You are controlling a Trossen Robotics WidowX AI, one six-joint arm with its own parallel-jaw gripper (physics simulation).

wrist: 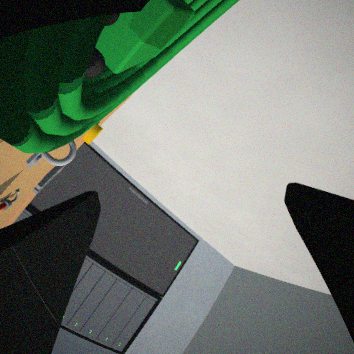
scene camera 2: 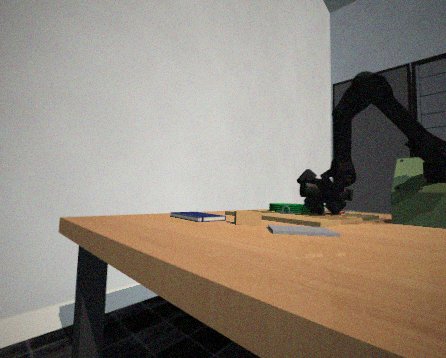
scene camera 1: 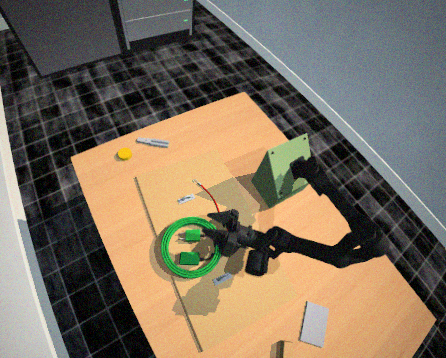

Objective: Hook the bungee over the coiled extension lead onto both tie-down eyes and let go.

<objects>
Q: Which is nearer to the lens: the green coiled extension lead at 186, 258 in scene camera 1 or the grey plate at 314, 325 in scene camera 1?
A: The green coiled extension lead.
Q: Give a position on a green coiled extension lead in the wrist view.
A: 70, 70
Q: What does the grey plate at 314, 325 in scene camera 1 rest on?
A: The table.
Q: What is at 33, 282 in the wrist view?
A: My gripper.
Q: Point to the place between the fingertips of my gripper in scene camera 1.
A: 204, 221
</objects>
